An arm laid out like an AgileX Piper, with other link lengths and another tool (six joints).
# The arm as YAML. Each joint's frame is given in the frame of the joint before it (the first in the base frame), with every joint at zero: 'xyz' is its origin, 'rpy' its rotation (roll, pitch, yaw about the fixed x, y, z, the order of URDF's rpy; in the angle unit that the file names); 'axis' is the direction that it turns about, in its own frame. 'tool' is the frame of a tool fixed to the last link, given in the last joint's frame.
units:
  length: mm
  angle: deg
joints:
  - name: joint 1
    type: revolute
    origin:
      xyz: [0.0, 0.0, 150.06]
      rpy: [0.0, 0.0, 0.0]
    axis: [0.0, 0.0, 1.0]
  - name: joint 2
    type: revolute
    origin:
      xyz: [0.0, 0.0, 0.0]
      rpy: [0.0, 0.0, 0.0]
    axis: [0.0, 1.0, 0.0]
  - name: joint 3
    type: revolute
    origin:
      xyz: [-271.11, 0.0, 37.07]
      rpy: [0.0, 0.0, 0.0]
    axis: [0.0, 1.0, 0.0]
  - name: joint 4
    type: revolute
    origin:
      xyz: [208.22, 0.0, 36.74]
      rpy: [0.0, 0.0, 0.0]
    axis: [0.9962, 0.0, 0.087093]
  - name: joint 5
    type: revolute
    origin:
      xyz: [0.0, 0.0, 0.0]
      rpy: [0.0, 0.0, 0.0]
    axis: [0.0, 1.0, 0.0]
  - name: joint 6
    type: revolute
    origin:
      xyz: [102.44, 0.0, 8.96]
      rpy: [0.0, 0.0, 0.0]
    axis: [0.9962, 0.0, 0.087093]
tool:
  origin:
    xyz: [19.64, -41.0, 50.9]
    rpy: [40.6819, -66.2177, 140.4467]
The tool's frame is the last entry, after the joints.
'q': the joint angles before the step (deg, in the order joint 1, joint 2, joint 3, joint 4, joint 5, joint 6). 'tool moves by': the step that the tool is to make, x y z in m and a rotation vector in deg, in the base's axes. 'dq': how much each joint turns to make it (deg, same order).
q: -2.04 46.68 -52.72 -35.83 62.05 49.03
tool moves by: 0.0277 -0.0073 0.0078 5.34 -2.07 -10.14
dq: -0.01 11.00 -8.47 -2.05 3.03 12.70
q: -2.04 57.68 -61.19 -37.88 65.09 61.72
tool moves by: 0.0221 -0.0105 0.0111 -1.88 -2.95 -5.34
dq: -1.88 6.81 -4.89 -4.90 -1.71 6.27
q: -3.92 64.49 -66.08 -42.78 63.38 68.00
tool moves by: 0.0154 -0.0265 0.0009 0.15 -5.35 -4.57
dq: -8.67 5.15 -2.89 0.00 -8.24 2.55
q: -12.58 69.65 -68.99 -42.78 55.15 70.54
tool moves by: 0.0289 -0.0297 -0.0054 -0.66 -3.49 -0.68
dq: -6.89 7.05 -3.21 0.23 -9.61 0.57
